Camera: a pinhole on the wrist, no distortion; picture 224 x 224 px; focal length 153.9 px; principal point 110.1 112.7 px. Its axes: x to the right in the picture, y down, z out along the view. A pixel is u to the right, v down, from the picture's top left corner.
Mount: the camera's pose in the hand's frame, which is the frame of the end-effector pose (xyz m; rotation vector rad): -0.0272 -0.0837 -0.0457 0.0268 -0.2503 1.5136
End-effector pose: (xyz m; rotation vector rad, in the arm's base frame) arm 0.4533 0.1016 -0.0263 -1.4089 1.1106 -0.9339
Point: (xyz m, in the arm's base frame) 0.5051 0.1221 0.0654
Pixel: 114.8 57.6
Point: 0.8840 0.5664 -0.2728
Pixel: 204.2 172.4
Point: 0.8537 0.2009 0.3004
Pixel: 36.6 78.4
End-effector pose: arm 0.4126 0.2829 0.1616 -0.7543 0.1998 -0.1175
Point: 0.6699 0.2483 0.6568
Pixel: 45.2 10.4
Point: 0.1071 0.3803 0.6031
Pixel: 71.6 215.7
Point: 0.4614 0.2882 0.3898
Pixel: 92.4 59.5
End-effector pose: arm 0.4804 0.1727 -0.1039 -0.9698 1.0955 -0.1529
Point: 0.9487 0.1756 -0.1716
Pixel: outside the picture
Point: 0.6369 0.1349 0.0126
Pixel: 68.5 45.2
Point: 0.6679 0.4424 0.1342
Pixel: 137.3 165.3
